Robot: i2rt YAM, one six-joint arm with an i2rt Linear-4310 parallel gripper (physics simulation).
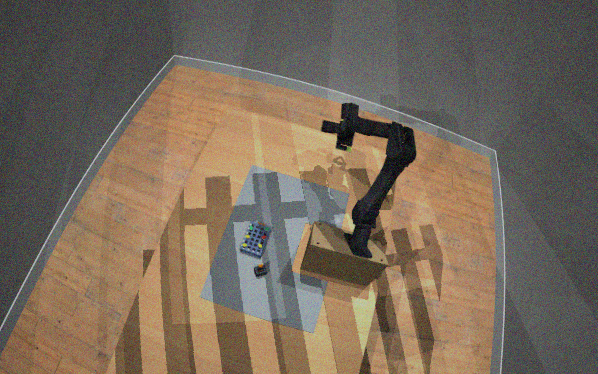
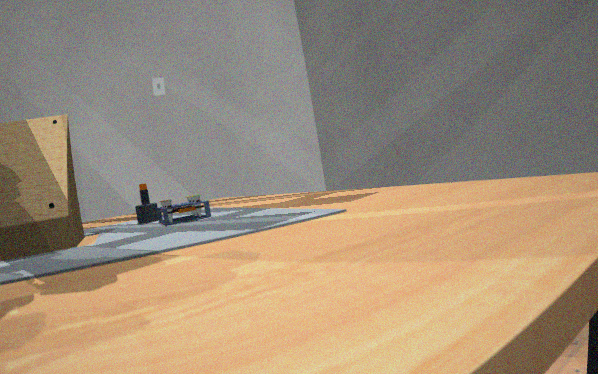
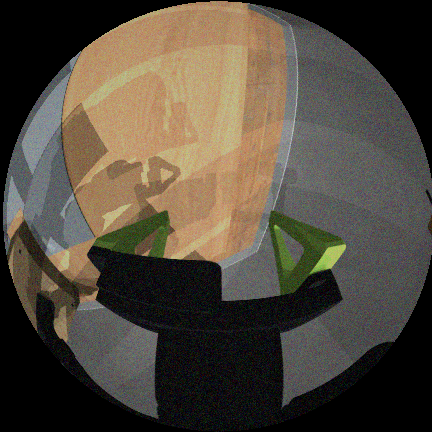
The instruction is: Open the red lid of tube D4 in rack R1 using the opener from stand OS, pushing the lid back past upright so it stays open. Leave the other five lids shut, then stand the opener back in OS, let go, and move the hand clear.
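Places are measured from the arm's base along level axes (x ahead, y left, z up), in centimetres.
Pixels of known places: gripper, fingertip midpoint: [image 3: 218, 215]; arm's base, link origin: [image 1: 357, 246].
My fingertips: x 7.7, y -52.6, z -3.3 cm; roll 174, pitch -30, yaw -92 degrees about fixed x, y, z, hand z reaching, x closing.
Note:
For each thing: its top centre in the pictures, then the offset to it from my fingertips. Level surfaces: height alone.
- blue rack R1, top centre: [image 2: 179, 198] [image 1: 256, 235] dx +29.0, dy +50.4, dz -9.1 cm
- red lid, top centre: [image 1: 263, 237] dx +26.0, dy +50.2, dz -9.1 cm
- opener, top centre: [image 2: 142, 184] dx +24.7, dy +63.5, dz -4.8 cm
- blue-grey mat, surface height: dz -13.3 cm
- wooden table, surface height: dz -13.6 cm
The blue rack R1 [image 1: 255, 240] [image 2: 185, 210] stands on the mat and holds several tubes with coloured lids. A red lid [image 1: 264, 237] shows near its right side; it looks shut, but it is very small. The dark stand OS [image 1: 260, 271] [image 2: 147, 214] is beside the rack. The opener [image 2: 144, 194] stands upright in it; its orange top [image 1: 261, 266] also shows from above. My gripper [image 3: 218, 215] is open and empty, with its green fingers wide apart. It hangs high, well away from rack and stand, beyond the mat's far edge.
The blue-grey mat [image 1: 295, 310] [image 2: 280, 220] lies on the wooden table [image 1: 95, 200] [image 2: 350, 300]. The wooden base block [image 1: 340, 270] [image 2: 45, 170] carries the arm [image 1: 382, 180] and stands at the mat's right edge, near the rack and stand.

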